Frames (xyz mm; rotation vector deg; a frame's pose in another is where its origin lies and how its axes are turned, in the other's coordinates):
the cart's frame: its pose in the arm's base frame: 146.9 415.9 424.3 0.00 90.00 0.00
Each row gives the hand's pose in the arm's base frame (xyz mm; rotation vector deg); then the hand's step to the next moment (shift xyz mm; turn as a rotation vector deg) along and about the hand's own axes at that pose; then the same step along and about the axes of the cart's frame.
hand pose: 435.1 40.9 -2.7 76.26 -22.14 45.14
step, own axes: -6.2 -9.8 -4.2 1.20 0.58 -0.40
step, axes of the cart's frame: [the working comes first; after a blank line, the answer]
step, axes of the arm's base frame: 1.8 1.9 -12.0 0.35 0.75 1.12

12.0 1.9 1.8 -1.12 0.75 0.35
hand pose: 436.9 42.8 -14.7 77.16 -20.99 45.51
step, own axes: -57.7 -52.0 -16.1 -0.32 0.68 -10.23
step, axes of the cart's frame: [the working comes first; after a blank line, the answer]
step, axes of the arm's base frame: -7.2 -2.7 -78.9 -2.75 9.69 -1.95

78.9 -2.7 -7.2 1.95 9.69 -2.75
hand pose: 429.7 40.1 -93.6 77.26 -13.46 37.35
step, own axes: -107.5 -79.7 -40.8 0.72 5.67 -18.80
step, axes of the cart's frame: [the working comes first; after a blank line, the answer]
step, axes of the arm's base frame: -50.1 0.5 -130.6 -6.48 18.53 0.74

130.6 0.5 -50.1 -0.74 18.53 -6.48
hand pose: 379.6 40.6 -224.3 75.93 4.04 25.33
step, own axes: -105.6 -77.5 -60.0 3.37 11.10 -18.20
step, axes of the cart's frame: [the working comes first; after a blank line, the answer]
step, axes of the arm's base frame: -93.4 4.7 -109.6 -5.35 19.85 6.55

109.6 4.7 -93.4 -6.55 19.85 -5.35
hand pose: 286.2 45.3 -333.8 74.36 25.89 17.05
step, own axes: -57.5 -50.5 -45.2 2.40 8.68 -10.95
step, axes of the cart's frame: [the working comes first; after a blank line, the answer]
step, axes of the arm's base frame: -74.1 -0.3 -49.1 -2.82 12.62 5.82

49.1 -0.3 -74.1 -5.82 12.62 -2.82
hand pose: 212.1 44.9 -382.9 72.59 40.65 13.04
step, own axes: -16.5 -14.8 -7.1 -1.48 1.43 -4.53
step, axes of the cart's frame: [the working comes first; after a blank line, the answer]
step, axes of the arm's base frame: -20.2 -7.7 -8.6 -3.54 3.24 1.30

8.6 -7.7 -20.2 -1.30 3.24 -3.54
